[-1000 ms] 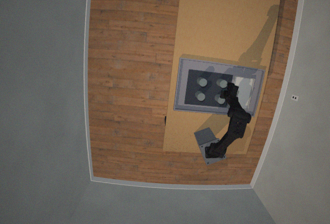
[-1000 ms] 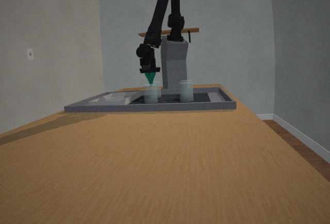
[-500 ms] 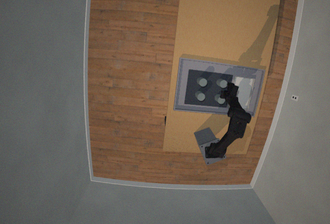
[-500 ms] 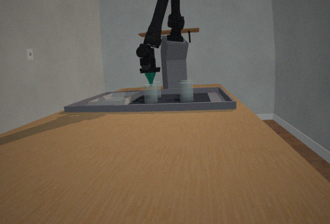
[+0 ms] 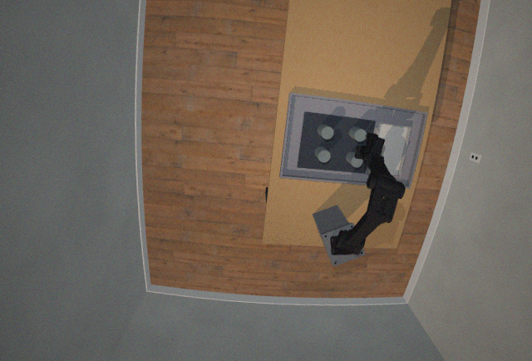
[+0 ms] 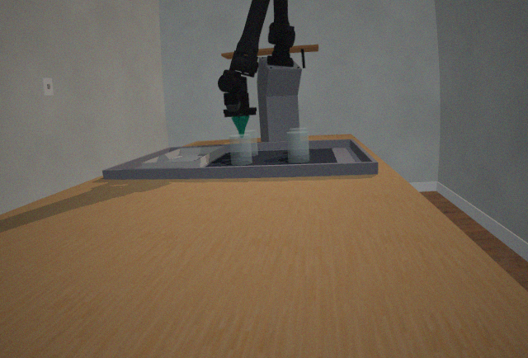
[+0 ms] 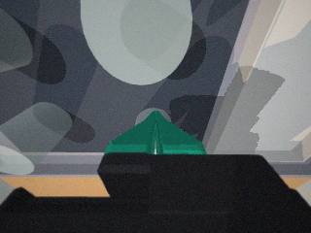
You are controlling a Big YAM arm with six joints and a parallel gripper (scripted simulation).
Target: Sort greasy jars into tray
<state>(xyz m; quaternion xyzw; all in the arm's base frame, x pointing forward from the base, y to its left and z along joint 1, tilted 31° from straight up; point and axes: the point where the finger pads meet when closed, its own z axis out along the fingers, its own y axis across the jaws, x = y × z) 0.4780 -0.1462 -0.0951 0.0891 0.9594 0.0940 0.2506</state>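
Now: hand 10 mm short of the rimmed steel table top, 10 mm to the left of it and 90 mm above it. Also, from my hand: pale tray 30 mm behind, 210 mm to the right, 80 mm below; then dark drying mat 10 mm ahead, 100 mm to the left, 80 mm below.
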